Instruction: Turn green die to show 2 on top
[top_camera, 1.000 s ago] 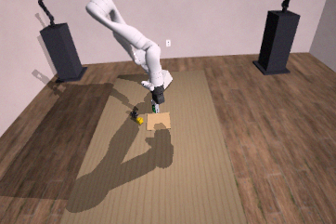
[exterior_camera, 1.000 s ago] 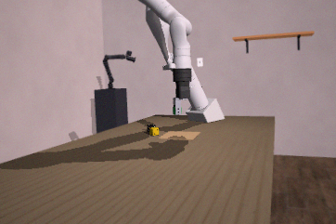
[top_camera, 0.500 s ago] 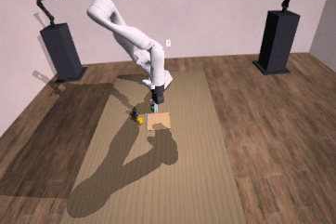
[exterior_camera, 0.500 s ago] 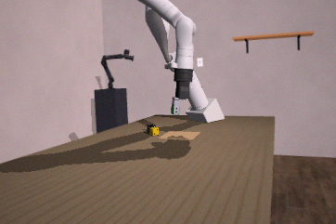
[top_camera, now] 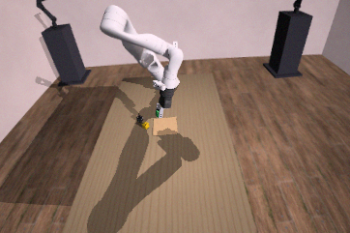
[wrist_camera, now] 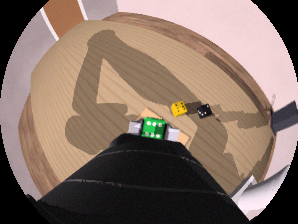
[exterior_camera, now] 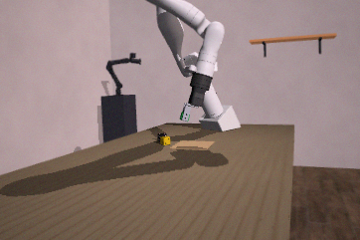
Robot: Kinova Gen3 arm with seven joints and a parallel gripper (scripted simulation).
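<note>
The tan mat lies 10 mm behind my hand, 20 mm to the left of it and 110 mm below it. Also, from my hand: yellow die: 20 mm behind, 90 mm to the right, 100 mm below; black die: 80 mm behind, 130 mm to the right, 100 mm below; green die: right at my hand.
</note>
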